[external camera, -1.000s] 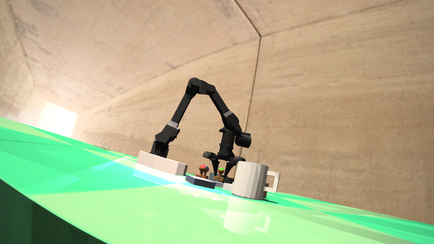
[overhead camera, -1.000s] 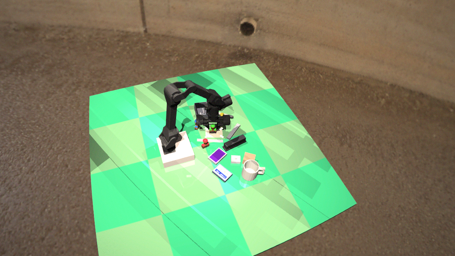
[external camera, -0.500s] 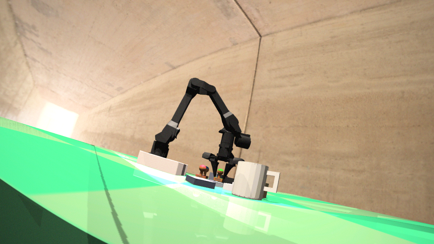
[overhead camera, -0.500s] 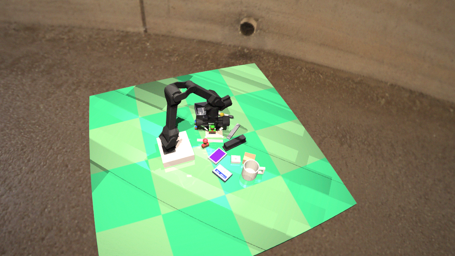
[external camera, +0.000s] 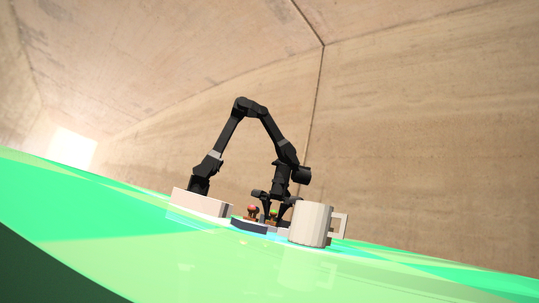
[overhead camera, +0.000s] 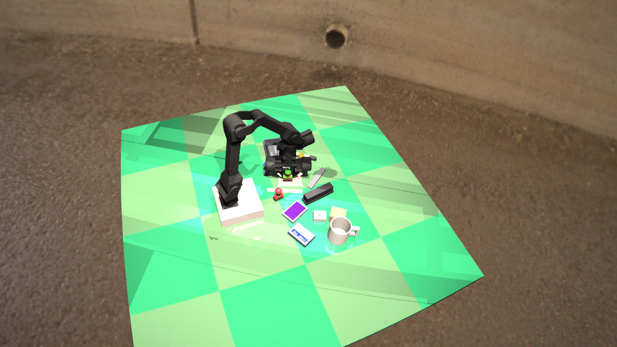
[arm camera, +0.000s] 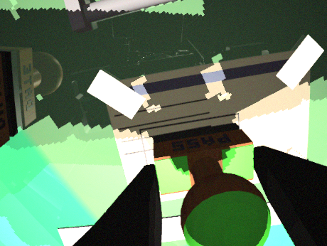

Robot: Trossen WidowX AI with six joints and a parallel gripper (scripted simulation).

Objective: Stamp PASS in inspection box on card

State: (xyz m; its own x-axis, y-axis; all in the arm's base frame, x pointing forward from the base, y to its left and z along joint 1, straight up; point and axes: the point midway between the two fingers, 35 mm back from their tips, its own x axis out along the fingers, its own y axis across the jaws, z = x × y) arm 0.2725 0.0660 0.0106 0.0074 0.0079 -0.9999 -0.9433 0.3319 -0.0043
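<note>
Now: the green stamp right at my gripper tip. Also, from my gripper tip: red-knobbed stamp: 8 cm to the right, 7 cm behind, 1 cm below; white card: 3 cm below, 1 cm ahead; blue-knobbed stamp: 7 cm to the left, 7 cm behind, 1 cm below.
</note>
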